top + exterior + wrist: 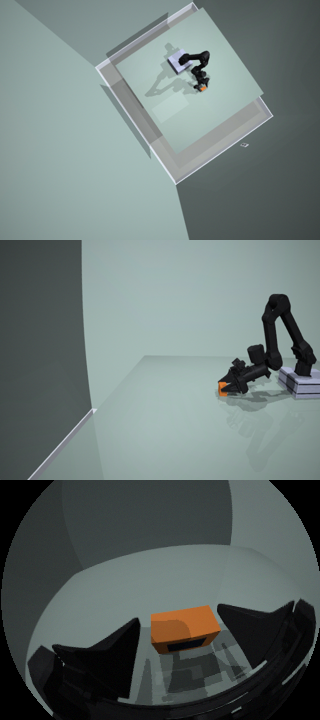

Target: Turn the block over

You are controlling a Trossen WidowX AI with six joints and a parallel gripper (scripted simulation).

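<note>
My gripper tip is 2 cm past the orange block and 1 cm above it.
</note>
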